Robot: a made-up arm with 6 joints.
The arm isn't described. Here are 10 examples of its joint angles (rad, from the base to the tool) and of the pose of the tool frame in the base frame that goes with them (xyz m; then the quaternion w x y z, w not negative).
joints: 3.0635 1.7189 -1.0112 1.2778 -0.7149 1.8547
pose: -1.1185 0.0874 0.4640 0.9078 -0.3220 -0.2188 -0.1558
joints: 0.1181 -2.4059 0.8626 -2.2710 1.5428 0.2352
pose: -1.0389 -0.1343 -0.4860 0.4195 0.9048 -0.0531 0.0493
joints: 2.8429 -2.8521 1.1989 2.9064 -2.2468 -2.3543
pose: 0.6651 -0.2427 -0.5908 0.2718 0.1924 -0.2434 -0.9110
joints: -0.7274 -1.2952 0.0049 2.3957 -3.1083 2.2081
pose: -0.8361 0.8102 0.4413 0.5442 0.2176 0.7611 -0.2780
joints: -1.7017 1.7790 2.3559 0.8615 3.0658 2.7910
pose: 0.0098 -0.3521 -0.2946 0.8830 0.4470 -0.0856 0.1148
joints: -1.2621 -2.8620 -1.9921 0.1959 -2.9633 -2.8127
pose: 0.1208 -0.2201 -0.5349 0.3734 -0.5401 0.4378 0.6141
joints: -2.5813 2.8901 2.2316 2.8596 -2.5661 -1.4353
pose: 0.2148 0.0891 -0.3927 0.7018 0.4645 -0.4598 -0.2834
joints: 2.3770 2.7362 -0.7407 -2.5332 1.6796 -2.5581
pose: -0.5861 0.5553 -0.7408 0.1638 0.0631 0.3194 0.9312
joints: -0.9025 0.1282 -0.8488 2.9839 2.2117 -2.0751
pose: -0.1233 0.2550 1.1799 0.1085 -0.8554 -0.5040 -0.0491
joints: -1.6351 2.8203 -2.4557 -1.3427 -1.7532 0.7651
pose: 0.1021 -0.4151 -0.1074 0.4173 -0.6634 0.3240 -0.5299
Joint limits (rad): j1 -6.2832..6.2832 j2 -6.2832..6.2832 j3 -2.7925..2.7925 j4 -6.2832..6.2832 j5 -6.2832..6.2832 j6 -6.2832..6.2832
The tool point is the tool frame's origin. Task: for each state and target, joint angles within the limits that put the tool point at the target. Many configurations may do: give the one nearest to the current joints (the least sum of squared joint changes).
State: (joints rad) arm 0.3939 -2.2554 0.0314 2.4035 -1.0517 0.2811
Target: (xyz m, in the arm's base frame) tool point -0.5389 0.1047 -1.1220
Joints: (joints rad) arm -0.1686 -2.7022 -0.1221 2.4509 -0.8340 0.2811
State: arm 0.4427 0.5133 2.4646 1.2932 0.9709 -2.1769
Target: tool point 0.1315 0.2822 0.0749
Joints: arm 0.7656 0.8710 2.7415 1.2740 0.9139 -2.1769
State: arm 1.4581 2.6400 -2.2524 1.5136 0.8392 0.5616
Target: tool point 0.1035 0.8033 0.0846
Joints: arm 1.3079 2.3851 -1.8919 1.4779 0.8000 0.5616
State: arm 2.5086 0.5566 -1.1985 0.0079 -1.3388 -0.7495
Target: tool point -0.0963 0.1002 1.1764
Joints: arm 2.1019 0.6430 -1.0999 0.2396 -1.3410 -0.7495
